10 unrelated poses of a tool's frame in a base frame.
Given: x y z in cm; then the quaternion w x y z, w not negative.
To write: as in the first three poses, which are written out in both.
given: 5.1 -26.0 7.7 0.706 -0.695 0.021 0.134
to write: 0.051 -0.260 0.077 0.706 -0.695 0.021 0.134
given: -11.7 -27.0 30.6 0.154 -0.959 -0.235 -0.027
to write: -0.117 -0.270 0.306 0.154 -0.959 -0.235 -0.027
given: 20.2 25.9 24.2 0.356 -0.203 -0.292 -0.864
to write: 0.202 0.259 0.242 0.356 -0.203 -0.292 -0.864
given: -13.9 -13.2 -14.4 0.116 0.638 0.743 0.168
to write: -0.139 -0.132 -0.144 0.116 0.638 0.743 0.168
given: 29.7 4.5 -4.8 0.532 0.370 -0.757 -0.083
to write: 0.297 0.045 -0.048 0.532 0.370 -0.757 -0.083
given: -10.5 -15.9 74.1 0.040 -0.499 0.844 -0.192
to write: -0.105 -0.159 0.741 0.040 -0.499 0.844 -0.192
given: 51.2 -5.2 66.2 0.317 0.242 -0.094 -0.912
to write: 0.512 -0.052 0.662 0.317 0.242 -0.094 -0.912
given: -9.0 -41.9 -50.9 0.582 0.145 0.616 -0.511
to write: -0.090 -0.419 -0.509 0.582 0.145 0.616 -0.511
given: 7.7 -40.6 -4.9 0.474 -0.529 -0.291 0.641
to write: 0.077 -0.406 -0.049 0.474 -0.529 -0.291 0.641
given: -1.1 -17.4 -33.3 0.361 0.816 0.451 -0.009
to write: -0.011 -0.174 -0.333 0.361 0.816 0.451 -0.009
